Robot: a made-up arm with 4 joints. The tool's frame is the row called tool.
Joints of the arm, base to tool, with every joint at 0 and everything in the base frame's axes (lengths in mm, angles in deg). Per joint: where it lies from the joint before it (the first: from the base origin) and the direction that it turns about. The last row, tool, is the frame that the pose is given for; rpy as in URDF.
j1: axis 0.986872 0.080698 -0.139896 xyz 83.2 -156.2 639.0
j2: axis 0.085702 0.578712 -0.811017 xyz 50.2 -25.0 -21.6
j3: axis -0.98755 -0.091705 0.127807 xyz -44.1 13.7 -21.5
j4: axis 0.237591 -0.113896 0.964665 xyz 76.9 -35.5 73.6
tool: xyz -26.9 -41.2 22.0 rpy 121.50 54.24 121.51
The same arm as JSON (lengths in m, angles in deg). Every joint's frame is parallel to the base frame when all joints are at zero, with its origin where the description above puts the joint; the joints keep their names.
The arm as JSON. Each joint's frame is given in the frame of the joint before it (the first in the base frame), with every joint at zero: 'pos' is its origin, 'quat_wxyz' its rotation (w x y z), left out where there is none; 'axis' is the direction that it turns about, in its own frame. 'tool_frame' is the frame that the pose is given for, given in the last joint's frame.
{
  "length_unit": "m",
  "angle_unit": "deg",
  "joints": [
    {
      "joint": "j1",
      "pos": [
        0.0832,
        -0.1562,
        0.639
      ],
      "axis": [
        0.986872,
        0.080698,
        -0.139896
      ]
    },
    {
      "joint": "j2",
      "pos": [
        0.0502,
        -0.025,
        -0.0216
      ],
      "axis": [
        0.085702,
        0.578712,
        -0.811017
      ]
    },
    {
      "joint": "j3",
      "pos": [
        -0.0441,
        0.0137,
        -0.0215
      ],
      "axis": [
        -0.987553,
        -0.091696,
        0.127794
      ]
    },
    {
      "joint": "j4",
      "pos": [
        0.0769,
        -0.0355,
        0.0736
      ],
      "axis": [
        0.237591,
        -0.113896,
        0.964665
      ]
    }
  ],
  "tool_frame": {
    "pos": [
      -0.0269,
      -0.0412,
      0.022
    ],
    "quat_wxyz": [
      0.559505,
      0.185039,
      0.786405,
      0.185156
    ]
  }
}

